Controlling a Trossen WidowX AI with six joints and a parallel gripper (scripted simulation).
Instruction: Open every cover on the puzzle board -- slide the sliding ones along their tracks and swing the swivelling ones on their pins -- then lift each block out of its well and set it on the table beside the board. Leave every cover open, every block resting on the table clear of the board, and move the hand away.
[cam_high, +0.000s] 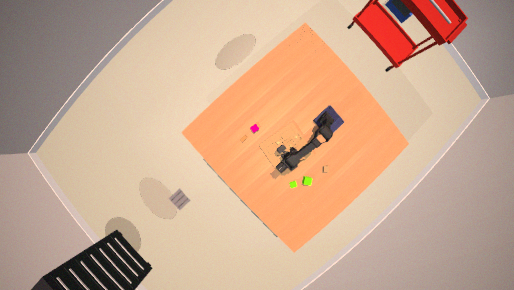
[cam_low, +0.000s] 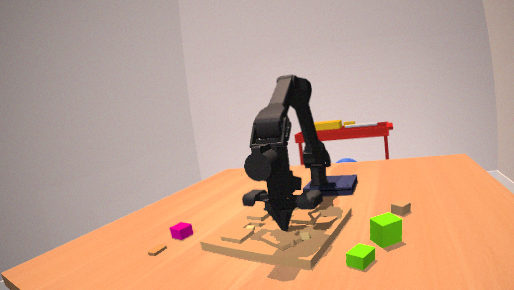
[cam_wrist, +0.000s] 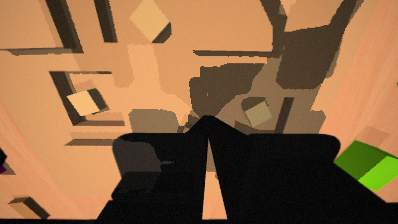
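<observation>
Right now the tan puzzle board is 5 cm behind my gripper tip and 3 cm to the right of it. The rest, counted from my gripper tip: magenta block: 3 cm behind, 30 cm to the right, 1 cm below; then small green block: 13 cm ahead, 17 cm to the left, 1 cm below; then large green block: 4 cm ahead, 24 cm to the left.
</observation>
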